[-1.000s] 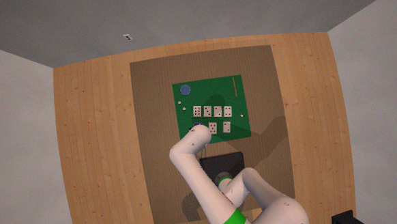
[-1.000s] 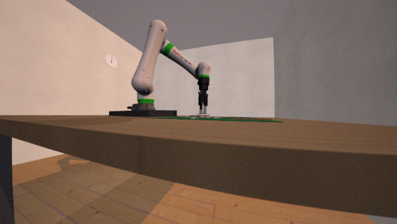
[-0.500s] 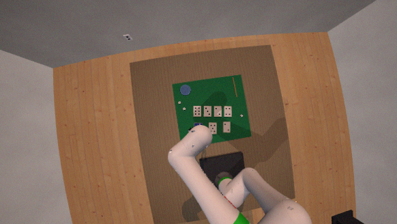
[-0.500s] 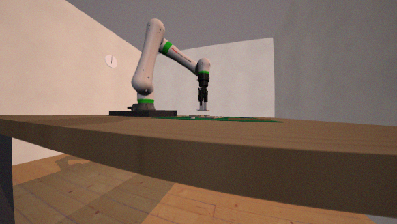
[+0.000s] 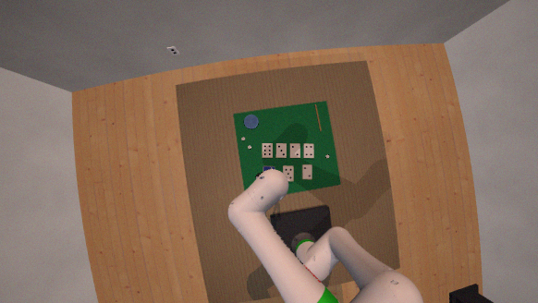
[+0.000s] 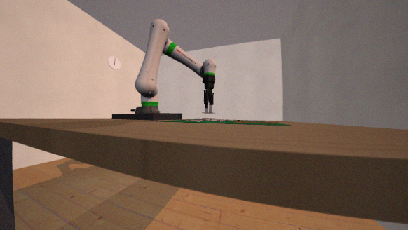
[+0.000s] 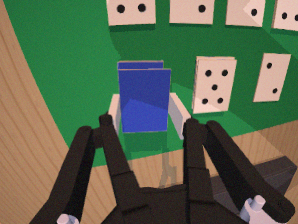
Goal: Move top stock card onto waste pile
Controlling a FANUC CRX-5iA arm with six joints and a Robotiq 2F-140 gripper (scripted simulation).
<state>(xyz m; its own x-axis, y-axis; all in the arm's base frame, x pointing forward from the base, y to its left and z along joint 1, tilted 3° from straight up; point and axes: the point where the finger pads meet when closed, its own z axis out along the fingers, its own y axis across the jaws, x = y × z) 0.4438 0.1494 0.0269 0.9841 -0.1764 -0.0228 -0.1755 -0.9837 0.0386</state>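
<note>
Right now the two-pip card is 2 cm behind my hand, 24 cm to the right of it and 8 cm below it. Round my hand: green mat: 13 cm ahead, 13 cm to the right, 10 cm below; thin wooden stick: 30 cm ahead, 35 cm to the right, 8 cm below.
</note>
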